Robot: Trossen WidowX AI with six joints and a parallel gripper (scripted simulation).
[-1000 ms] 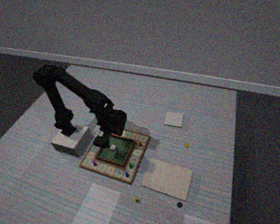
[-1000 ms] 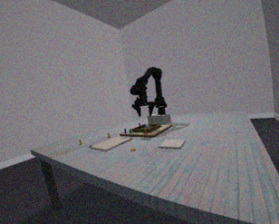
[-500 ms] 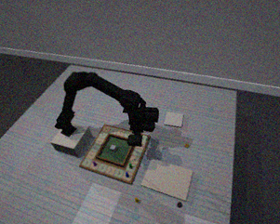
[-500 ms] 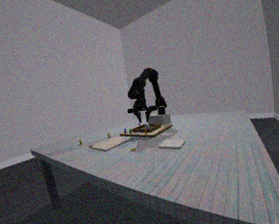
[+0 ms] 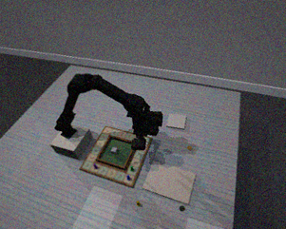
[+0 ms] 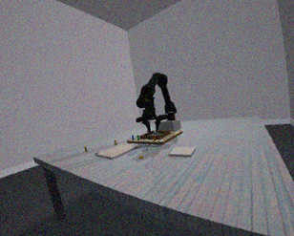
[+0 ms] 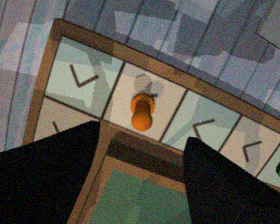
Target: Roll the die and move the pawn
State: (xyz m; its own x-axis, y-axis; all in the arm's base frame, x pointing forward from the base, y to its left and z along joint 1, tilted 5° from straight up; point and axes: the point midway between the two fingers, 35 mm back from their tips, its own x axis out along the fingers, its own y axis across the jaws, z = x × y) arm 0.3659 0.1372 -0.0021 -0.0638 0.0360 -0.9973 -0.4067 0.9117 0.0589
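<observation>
Right now the orange pawn is 4 cm below my gripper tip. Round my gripper tip: green tray (10 cm behind, 9 cm to the right, 6 cm below); then white die (11 cm behind, 9 cm to the right, 4 cm below); then green pawn (13 cm to the right, 4 cm below, 2 cm ahead).
</observation>
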